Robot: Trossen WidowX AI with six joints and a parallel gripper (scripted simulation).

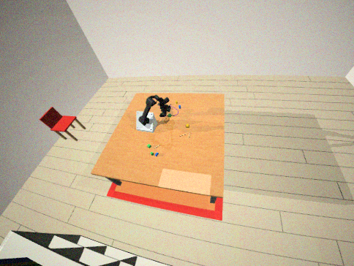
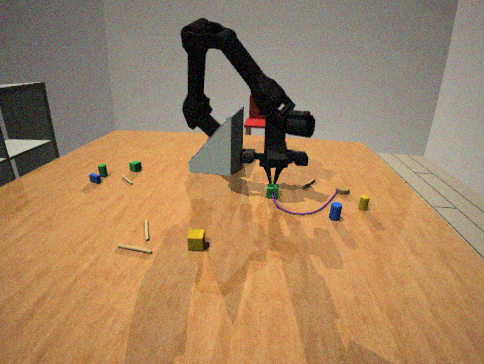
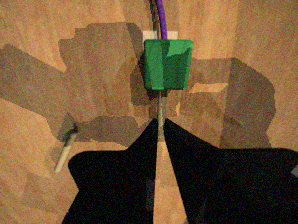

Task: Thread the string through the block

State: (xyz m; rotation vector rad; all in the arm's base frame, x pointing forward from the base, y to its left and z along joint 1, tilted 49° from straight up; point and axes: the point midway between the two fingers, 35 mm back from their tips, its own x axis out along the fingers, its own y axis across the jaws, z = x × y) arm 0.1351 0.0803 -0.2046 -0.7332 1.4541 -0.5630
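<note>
Right now the green block is 5 cm ahead of my gripper tip and 1 cm above it. Also, from my gripper tip: yellow cylinder 25 cm to the left, 7 cm ahead, 1 cm above; round wooden button 21 cm to the left, 3 cm behind; blue cylinder 17 cm to the left, 13 cm ahead, 1 cm above.
</note>
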